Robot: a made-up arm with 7 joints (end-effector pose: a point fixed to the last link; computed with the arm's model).
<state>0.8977 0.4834 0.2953 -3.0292 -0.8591 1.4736 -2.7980</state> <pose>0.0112 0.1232 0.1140 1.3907 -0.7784 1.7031</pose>
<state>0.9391 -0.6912 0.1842 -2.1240 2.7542 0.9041 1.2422</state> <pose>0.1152 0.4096 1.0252 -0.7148 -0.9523 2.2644</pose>
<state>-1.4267 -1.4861 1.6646 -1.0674 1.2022 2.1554 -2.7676</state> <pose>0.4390 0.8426 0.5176 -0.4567 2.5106 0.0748</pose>
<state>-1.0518 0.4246 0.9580 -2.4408 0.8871 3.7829 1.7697</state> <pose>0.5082 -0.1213 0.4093 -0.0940 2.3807 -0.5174</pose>
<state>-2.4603 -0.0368 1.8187 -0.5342 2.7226 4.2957 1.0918</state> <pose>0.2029 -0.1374 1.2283 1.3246 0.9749 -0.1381</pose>
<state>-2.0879 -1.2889 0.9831 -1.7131 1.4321 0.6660 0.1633</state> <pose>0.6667 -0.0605 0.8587 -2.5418 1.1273 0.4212</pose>
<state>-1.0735 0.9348 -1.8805 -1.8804 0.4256 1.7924 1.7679</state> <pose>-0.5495 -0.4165 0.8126 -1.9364 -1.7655 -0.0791</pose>
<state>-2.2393 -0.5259 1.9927 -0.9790 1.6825 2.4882 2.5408</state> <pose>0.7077 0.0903 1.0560 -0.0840 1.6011 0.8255</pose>
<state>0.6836 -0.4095 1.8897 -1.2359 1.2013 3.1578 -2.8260</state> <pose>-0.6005 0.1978 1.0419 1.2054 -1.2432 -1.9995</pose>
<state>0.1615 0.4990 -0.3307 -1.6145 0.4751 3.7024 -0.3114</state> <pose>0.7375 -0.1028 0.6674 1.9738 -0.3198 2.0089</pose>
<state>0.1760 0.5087 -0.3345 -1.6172 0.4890 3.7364 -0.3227</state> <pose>0.7368 -0.0938 0.6591 1.9466 -0.3141 2.0204</pose>
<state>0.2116 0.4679 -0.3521 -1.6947 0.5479 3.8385 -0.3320</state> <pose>0.7117 -0.0846 0.6493 1.8649 -0.3888 2.0546</pose>
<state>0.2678 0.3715 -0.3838 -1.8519 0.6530 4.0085 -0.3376</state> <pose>0.6585 -0.0754 0.6357 1.7229 -0.5492 2.0837</pose>
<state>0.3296 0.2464 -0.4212 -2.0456 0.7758 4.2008 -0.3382</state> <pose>0.5904 -0.0654 0.6175 1.5578 -0.7397 2.0686</pose>
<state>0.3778 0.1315 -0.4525 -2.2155 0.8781 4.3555 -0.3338</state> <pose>0.5294 -0.0563 0.5998 1.4281 -0.8917 2.0176</pose>
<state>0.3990 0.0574 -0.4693 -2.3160 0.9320 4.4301 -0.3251</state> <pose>0.4932 -0.0532 0.5907 1.3686 -0.9782 1.9777</pose>
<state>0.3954 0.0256 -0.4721 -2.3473 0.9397 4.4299 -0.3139</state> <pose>0.4818 -0.0578 0.5918 1.3685 -1.0158 1.9707</pose>
